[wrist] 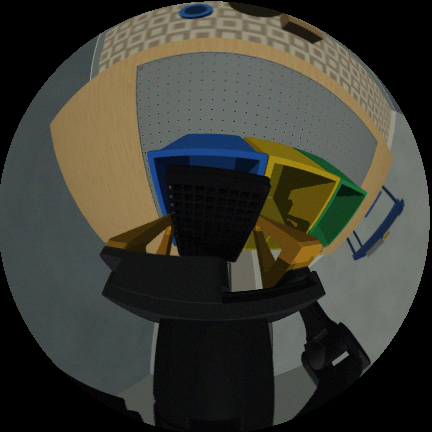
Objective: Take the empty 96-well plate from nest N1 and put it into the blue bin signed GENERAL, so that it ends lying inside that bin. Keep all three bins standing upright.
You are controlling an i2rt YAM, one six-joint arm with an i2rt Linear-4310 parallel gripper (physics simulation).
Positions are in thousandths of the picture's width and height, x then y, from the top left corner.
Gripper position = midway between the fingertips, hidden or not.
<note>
I see my gripper (494, 503), a green bin (804, 455), a yellow bin (696, 439), a blue bin (529, 351) and a dark 96-well plate (494, 487).
</note>
